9 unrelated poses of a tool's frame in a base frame.
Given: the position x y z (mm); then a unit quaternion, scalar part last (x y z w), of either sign.
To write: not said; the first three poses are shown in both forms.
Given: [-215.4 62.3 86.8 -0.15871 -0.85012 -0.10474 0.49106]
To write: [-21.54 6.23 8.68 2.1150 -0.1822 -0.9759 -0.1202]
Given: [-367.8 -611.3 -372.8 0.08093 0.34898 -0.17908 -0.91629]
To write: [-36.78 -61.13 -37.28 0.8241 -0.2021 -0.8713 0.4471]
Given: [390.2 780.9 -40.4 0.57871 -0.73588 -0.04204 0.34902]
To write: [39.02 78.09 -4.04 2.4285 0.6175 -0.7853 -0.0449]
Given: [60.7 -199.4 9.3 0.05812 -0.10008 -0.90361 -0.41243]
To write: [6.07 -19.94 0.93 2.2914 -0.0638 0.1099 0.9919]
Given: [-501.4 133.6 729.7 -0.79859 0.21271 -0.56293 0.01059]
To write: [-50.14 13.36 72.97 3.1204 -0.7986 0.2127 -0.5630]
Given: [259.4 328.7 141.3 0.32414 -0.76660 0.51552 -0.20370]
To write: [25.94 32.87 14.13 2.7313 -0.3311 0.7830 -0.5266]
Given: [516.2 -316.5 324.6 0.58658 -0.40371 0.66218 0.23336]
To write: [51.62 -31.65 32.46 2.6705 0.6032 -0.4152 0.6810]
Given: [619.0 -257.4 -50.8 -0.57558 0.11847 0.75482 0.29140]
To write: [61.90 -25.74 -5.08 2.5502 -0.6017 0.1238 0.7891]
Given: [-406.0 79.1 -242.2 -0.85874 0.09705 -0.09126 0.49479]
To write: [-40.60 7.91 -24.22 2.1064 -0.9882 0.1117 -0.1050]
